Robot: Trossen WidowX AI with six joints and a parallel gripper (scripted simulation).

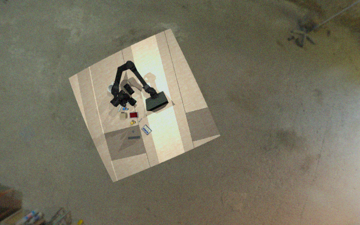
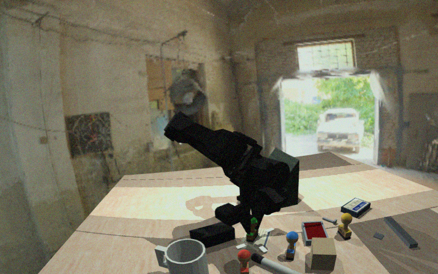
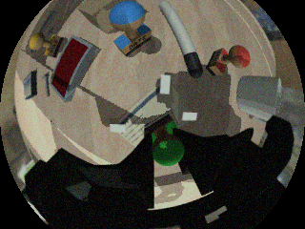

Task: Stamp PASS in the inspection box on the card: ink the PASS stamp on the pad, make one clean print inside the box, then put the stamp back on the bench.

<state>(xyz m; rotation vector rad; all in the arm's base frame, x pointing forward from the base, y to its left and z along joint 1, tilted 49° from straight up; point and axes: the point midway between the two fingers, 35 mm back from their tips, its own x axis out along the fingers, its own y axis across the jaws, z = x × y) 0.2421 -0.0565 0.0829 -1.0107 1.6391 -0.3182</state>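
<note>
The green-knobbed stamp lies right at my gripper tip. Round my gripper tip: white card: 30 mm below, 10 mm to the left; black block: 100 mm to the right, 20 mm behind, 10 mm below; blue-knobbed stamp: 100 mm ahead, 70 mm to the left.
</note>
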